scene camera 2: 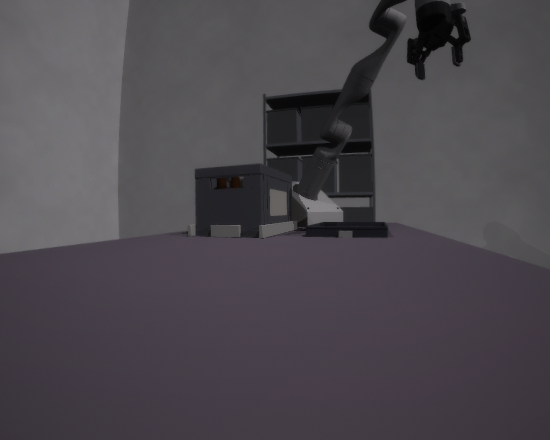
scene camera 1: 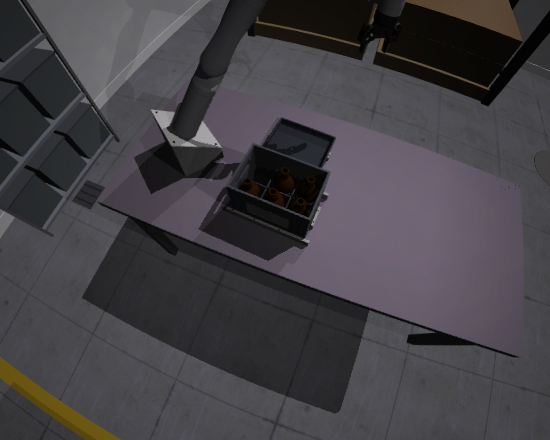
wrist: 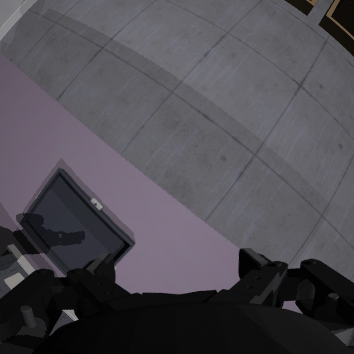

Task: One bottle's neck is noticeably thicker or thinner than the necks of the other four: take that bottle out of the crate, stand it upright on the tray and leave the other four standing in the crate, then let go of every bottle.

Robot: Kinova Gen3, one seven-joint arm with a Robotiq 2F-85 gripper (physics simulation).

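Frame: origin at the arm's base, x ahead, y left, z up, level; centimetres.
Seen in the pictures: gripper, fingertip midpoint: (scene camera 2: 438,72) (scene camera 1: 372,52) (wrist: 176,266); arm's base at its link origin: (scene camera 2: 306,193) (scene camera 1: 184,130).
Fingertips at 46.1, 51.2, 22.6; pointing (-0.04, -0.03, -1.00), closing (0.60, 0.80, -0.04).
Offsets run from my fingertips to a thing's top centre, as dx, dy, dz. Level surfaces: height alone.
Several brown bottles stand in the dark grey crate {-3.5, -51.5, -18.6} (scene camera 1: 260,216) (scene camera 2: 227,212): one at the left (scene camera 1: 250,188), one at the back middle (scene camera 1: 285,181), one at the front middle (scene camera 1: 274,196), one at the back right (scene camera 1: 309,186) and one at the front right (scene camera 1: 300,205). Their necks are too small here to compare surely. Parts of two bottles show through the crate's hand hole in scene camera 2. The dark shallow tray {-11.6, -23.8, -33.5} (scene camera 1: 304,145) (scene camera 2: 325,232) (wrist: 75,220) lies behind the crate with no bottle on it. My gripper (scene camera 1: 374,49) (scene camera 2: 439,69) (wrist: 176,266) is open and empty, high above the table.
The crate and tray stand on the mauve table {dz -36.1} (scene camera 1: 410,215) (scene camera 2: 275,320) (wrist: 165,225), near the arm's pale base (scene camera 1: 200,134) (scene camera 2: 322,212). Light rails (scene camera 1: 265,225) (scene camera 2: 225,231) run along the crate's foot. A shelf rack (scene camera 2: 265,130) with grey bins stands behind the arm.
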